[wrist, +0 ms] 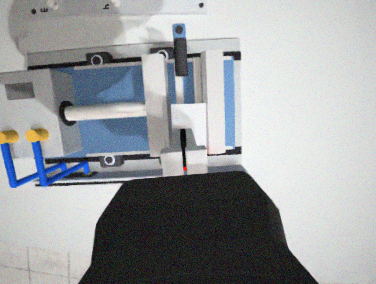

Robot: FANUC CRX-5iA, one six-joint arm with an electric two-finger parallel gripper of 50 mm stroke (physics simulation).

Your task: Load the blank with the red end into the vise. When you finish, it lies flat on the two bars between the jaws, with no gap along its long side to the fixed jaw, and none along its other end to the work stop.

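The blank (189, 112) lies between the vise's moving jaw (155, 100) and fixed jaw (216, 100). Its pale far end shows; its near part is hidden behind my fingers, and a small red spot shows through the slit between them. Its right long side appears to lie along the fixed jaw with no visible gap; a narrow strip shows on its left. The tip of the work stop (180, 57) meets its far end, with no gap that I can make out. My gripper (183, 140) is shut, its fingertips over the blank with nothing visibly gripped. Whether they touch it is unclear. The two bars under it are mostly hidden.
The vise screw (105, 111) runs left from the moving jaw. Two blue hooked handles with yellow ends (37, 135) (9, 136) stand at the left. Dark clamps (98, 60) (109, 160) sit along the vise's edges. A grey lettered panel (150, 7) is at the top.
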